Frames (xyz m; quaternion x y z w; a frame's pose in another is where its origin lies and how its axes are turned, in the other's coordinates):
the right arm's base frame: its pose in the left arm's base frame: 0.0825 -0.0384 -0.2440 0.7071 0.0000 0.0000 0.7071
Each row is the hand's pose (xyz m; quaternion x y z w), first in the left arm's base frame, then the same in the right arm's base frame.
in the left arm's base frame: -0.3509 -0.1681 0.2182 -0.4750 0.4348 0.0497 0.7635
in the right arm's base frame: -0.4334 0.4622 0.1297 -0.8757 0.3426 -0.2723 0.2040
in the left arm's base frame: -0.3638 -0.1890 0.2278 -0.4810 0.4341 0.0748 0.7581
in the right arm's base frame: -0.4463 0.4718 0.1506 -0.8761 0.3598 -0.2540 0.1959
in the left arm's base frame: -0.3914 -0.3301 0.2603 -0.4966 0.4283 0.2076 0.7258
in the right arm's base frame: -0.4739 0.5043 0.2917 -0.8644 0.4497 -0.1561 0.1621
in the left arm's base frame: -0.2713 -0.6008 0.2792 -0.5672 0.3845 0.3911 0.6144
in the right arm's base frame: -0.3538 0.5232 0.5624 -0.8355 0.5484 0.0047 0.0334
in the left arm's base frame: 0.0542 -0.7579 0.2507 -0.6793 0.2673 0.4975 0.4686
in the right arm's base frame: -0.0283 0.4947 0.7195 0.8117 -0.5408 -0.1628 0.1490
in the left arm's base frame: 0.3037 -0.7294 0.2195 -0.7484 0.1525 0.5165 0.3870
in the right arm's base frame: 0.2212 0.4635 0.6910 0.8029 -0.4731 -0.2574 0.2556
